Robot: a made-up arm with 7 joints. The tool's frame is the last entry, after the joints.
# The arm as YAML. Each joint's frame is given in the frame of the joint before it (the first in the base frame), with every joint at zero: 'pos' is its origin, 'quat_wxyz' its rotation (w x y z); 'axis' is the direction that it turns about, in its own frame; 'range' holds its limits. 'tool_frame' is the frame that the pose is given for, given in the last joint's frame.
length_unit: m
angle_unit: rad
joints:
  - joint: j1
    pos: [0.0, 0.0, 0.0]
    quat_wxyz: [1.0, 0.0, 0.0, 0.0]
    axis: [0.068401, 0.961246, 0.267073]
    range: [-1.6, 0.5]
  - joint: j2
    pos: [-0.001, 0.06, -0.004]
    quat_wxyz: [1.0, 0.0, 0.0, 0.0]
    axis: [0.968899, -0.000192, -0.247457]
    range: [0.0, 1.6]
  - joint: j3
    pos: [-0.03, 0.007, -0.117]
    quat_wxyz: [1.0, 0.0, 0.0, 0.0]
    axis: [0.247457, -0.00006, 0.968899]
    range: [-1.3, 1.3]
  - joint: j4
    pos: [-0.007, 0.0, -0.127]
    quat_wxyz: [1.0, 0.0, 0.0, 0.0]
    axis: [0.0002, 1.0, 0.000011]
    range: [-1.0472, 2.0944]
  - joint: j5
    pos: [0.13, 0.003, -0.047]
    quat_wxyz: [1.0, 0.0, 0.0, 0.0]
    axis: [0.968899, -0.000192, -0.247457]
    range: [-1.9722, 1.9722]
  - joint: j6
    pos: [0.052, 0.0, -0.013]
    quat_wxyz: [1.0, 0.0, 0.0, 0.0]
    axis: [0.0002, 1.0, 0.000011]
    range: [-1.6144, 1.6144]
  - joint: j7
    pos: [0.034, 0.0, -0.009]
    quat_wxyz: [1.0, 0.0, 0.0, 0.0]
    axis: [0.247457, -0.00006, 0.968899]
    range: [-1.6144, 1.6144]
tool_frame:
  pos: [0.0, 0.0, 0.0]
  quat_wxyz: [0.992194, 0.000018, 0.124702, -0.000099]
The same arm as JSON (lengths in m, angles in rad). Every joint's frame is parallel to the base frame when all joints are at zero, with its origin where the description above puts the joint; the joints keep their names.
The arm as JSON. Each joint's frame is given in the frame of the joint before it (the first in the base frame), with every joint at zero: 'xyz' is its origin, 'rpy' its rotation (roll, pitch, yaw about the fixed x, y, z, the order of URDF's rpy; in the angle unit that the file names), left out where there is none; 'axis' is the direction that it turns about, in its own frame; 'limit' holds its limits. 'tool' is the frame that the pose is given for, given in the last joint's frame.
{
  "units": {
    "length": "m",
    "angle": "rad"
  },
  "joints": [
    {
      "name": "j1",
      "type": "revolute",
      "origin": {
        "xyz": [
          0.0,
          0.0,
          0.0
        ]
      },
      "axis": [
        0.068403,
        0.961235,
        0.26711
      ],
      "limit": {
        "lower": -1.6,
        "upper": 0.5
      }
    },
    {
      "name": "j2",
      "type": "revolute",
      "origin": {
        "xyz": [
          -0.001,
          0.06,
          -0.004
        ]
      },
      "axis": [
        0.968889,
        -0.0002,
        -0.247497
      ],
      "limit": {
        "lower": 0.0,
        "upper": 1.6
      }
    },
    {
      "name": "j3",
      "type": "revolute",
      "origin": {
        "xyz": [
          -0.03,
          0.007,
          -0.117
        ]
      },
      "axis": [
        0.247497,
        -0.0001,
        0.968889
      ],
      "limit": {
        "lower": -1.3,
        "upper": 1.3
      }
    },
    {
      "name": "j4",
      "type": "revolute",
      "origin": {
        "xyz": [
          -0.007,
          0.0,
          -0.127
        ]
      },
      "axis": [
        0.0002,
        1.0,
        0.0
      ],
      "limit": {
        "lower": -1.0472,
        "upper": 2.0944
      }
    },
    {
      "name": "j5",
      "type": "revolute",
      "origin": {
        "xyz": [
          0.13,
          0.003,
          -0.047
        ]
      },
      "axis": [
        0.968889,
        -0.0002,
        -0.247497
      ],
      "limit": {
        "lower": -1.9722,
        "upper": 1.9722
      }
    },
    {
      "name": "j6",
      "type": "revolute",
      "origin": {
        "xyz": [
          0.052,
          0.0,
          -0.013
        ]
      },
      "axis": [
        0.0002,
        1.0,
        0.0
      ],
      "limit": {
        "lower": -1.6144,
        "upper": 1.6144
      }
    },
    {
      "name": "j7",
      "type": "revolute",
      "origin": {
        "xyz": [
          0.034,
          0.0,
          -0.009
        ]
      },
      "axis": [
        0.247497,
        -0.0001,
        0.968889
      ],
      "limit": {
        "lower": -1.6144,
        "upper": 1.6144
      }
    }
  ],
  "tool": {
    "origin": {
      "xyz": [
        0.0,
        0.0,
        0.0
      ],
      "rpy": [
        0.0,
        0.2501,
        -0.0002
      ]
    }
  }
}

